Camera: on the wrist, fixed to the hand. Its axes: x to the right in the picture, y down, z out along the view.
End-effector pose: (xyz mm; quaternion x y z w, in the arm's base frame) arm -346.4 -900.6 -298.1 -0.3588 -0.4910 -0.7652 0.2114
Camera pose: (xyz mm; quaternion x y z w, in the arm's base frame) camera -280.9 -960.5 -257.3 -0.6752 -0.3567 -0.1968 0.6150
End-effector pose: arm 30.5 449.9 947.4 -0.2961 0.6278 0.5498 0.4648
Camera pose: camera -52.9 448.4 998.3 0.4292 0.6632 0.5830 0.1898
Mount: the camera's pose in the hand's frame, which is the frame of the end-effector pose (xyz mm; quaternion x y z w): -13.7 94.4 -21.1 0.2543 -0.2195 0.6325 0.6980
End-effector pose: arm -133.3 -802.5 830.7 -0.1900 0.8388 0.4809 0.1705
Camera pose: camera -169.1 -774.8 917.3 0.5468 0.7905 0.2719 0.0473
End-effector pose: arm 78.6 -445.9 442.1 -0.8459 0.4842 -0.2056 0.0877
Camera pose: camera -10.6 -481.8 424.7 -0.3070 0.8014 -0.0255 0.5126
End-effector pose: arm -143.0 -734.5 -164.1 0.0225 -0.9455 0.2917 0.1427
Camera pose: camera -136.3 -645.0 -202.8 0.4820 0.6313 -0.5294 0.2981
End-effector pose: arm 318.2 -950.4 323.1 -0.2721 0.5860 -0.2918 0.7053
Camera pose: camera 304.2 -876.9 260.2 0.2960 0.3521 0.1531 0.8746
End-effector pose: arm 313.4 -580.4 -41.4 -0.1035 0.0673 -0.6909 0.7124
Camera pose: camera 399.5 -565.6 -85.2 -0.0002 -0.2196 -0.0260 0.9752
